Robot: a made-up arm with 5 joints.
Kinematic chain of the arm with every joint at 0, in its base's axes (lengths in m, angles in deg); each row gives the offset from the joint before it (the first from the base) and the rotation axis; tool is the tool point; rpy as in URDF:
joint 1: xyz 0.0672 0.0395 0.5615 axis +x
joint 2: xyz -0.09 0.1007 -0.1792 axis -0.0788 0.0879 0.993
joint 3: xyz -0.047 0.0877 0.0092 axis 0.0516 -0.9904 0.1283
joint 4: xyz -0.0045 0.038 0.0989 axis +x
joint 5: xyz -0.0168 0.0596 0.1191 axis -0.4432 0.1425 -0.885
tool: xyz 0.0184 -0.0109 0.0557 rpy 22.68 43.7 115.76
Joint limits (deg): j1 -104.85..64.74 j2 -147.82..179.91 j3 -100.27..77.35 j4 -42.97..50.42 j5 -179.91..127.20
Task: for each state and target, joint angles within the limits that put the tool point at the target. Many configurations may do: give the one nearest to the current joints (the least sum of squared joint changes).
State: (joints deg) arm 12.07 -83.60 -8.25 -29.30 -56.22
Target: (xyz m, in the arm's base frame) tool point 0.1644 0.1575 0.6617
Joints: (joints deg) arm 0.56 -84.08 -11.61 -21.20 -57.03
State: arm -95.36 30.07 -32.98 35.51 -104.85
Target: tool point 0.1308 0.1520 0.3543
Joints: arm -59.71 8.39 -50.51 18.97 -105.36
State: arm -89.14 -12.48 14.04 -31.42 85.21
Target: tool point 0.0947 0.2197 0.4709
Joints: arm -58.95 -45.06 -18.31 10.42 85.16
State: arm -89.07 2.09 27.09 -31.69 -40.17
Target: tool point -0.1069 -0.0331 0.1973
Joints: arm -104.85 7.38 0.87 -42.97 -28.92
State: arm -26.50 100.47 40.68 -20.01 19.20
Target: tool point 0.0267 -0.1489 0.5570
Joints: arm 7.94 123.12 62.44 5.88 17.10
